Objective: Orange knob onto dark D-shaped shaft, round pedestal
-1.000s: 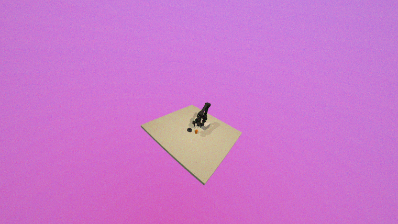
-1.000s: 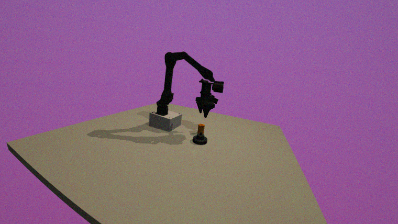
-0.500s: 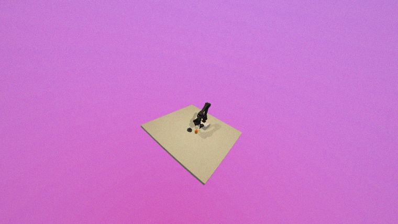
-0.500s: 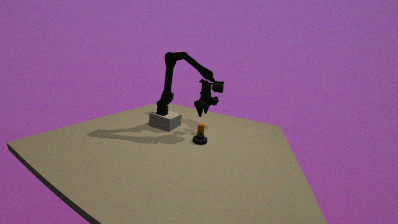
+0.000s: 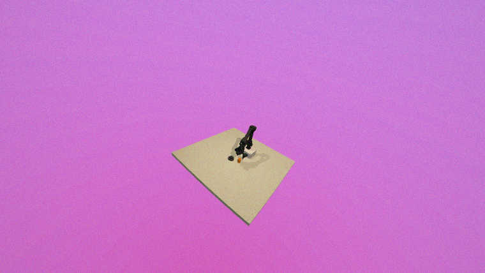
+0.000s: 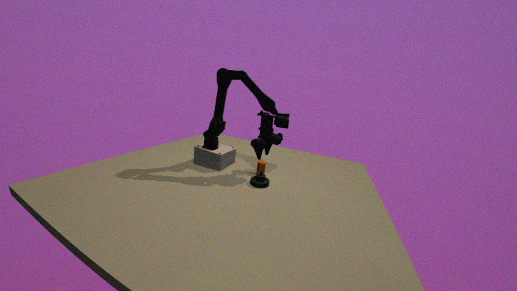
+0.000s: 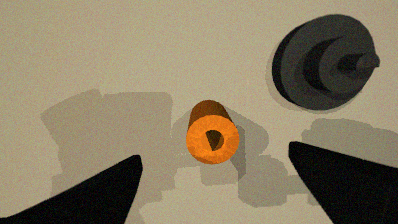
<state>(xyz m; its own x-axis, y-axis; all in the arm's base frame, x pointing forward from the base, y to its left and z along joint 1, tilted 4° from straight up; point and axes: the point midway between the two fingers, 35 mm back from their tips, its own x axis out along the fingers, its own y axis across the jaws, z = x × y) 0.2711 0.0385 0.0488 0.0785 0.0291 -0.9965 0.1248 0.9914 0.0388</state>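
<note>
The orange knob is 60 mm below my gripper tip. From my gripper tip the other things lie so: round dark pedestal (110 mm to the right, 60 mm below, 30 mm ahead).
</note>
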